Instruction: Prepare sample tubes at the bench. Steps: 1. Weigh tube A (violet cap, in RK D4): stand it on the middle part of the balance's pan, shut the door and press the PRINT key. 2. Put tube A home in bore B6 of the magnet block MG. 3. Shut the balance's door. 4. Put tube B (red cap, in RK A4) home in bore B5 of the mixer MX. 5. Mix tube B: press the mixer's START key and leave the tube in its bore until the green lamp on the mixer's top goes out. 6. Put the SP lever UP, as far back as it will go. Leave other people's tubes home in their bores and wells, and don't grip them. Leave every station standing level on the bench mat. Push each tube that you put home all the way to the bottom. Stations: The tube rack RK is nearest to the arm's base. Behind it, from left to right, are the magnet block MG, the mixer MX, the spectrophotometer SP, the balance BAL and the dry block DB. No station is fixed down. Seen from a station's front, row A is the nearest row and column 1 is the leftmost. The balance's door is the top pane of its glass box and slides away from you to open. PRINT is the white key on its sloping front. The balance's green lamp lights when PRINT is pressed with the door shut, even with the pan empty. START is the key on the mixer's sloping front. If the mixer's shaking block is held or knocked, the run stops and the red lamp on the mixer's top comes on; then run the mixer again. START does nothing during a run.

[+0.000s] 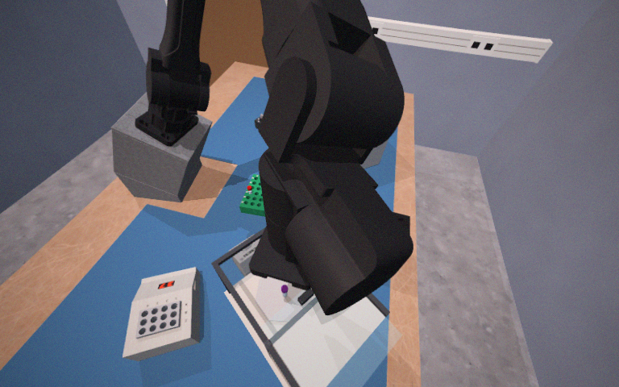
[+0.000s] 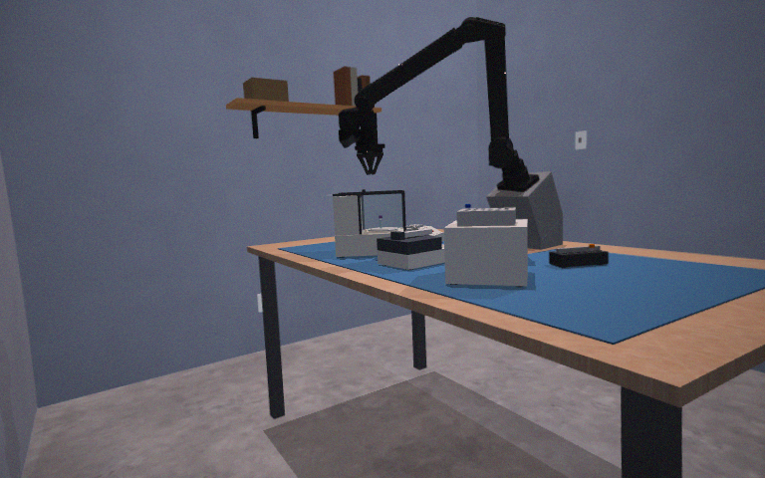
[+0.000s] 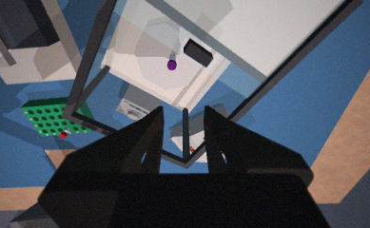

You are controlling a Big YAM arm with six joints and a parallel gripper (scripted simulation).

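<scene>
My gripper is now 7 cm above the balance door, 5 cm short of it and 3 cm to the left of it. Also, from my hand: dry block DB (25 cm below, 25 cm behind, 7 cm to the right); SP lever (28 cm to the left, 19 cm below, 1 cm ahead); white print key (21 cm below, 16 cm behind, 9 cm to the left).
</scene>
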